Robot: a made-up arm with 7 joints.
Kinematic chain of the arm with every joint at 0, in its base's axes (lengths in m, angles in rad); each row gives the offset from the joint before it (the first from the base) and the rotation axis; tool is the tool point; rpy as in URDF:
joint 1: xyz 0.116 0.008 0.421 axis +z
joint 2: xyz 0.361 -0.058 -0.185 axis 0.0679 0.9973 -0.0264
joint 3: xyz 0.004 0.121 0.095 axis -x
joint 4: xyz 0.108 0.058 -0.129 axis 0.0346 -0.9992 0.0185
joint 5: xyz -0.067 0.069 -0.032 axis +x
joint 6: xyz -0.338 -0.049 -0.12 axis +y
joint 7: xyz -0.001 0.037 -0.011 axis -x
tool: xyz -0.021 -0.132 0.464 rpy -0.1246 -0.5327 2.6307
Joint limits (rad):
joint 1: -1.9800..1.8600
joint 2: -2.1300..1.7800
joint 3: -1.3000..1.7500
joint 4: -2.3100..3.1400
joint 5: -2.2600..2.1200
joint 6: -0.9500..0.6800
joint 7: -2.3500..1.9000
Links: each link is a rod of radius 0.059 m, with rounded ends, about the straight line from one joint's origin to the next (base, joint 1, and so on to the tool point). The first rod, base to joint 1, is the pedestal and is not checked.
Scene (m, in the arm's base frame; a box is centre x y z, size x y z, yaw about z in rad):
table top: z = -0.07
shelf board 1: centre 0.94 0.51 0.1 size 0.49 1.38 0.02 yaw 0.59
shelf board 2: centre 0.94 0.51 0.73 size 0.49 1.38 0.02 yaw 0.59
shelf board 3: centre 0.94 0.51 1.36 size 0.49 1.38 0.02 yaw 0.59
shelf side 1: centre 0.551 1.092 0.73 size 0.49 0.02 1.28 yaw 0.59
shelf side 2: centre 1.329 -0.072 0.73 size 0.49 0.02 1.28 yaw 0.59
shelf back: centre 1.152 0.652 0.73 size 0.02 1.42 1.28 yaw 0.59
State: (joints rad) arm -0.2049 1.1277 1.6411 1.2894 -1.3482 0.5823 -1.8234
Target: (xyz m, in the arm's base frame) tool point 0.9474 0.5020 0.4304
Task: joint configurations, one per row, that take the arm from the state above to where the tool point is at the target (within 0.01 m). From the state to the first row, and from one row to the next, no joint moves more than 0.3 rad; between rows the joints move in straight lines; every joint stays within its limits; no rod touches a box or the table.
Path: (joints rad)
1: 0.0660 1.2673 1.6683 1.2429 -1.3179 0.4209 -1.8302
2: 0.3369 1.4068 1.6956 1.1965 -1.2876 0.2594 -1.8369
3: 0.6078 1.5464 1.7228 1.1500 -1.2572 0.0980 -1.8437
4: 0.8787 1.6860 1.7500 1.1036 -1.2269 -0.0635 -1.8505

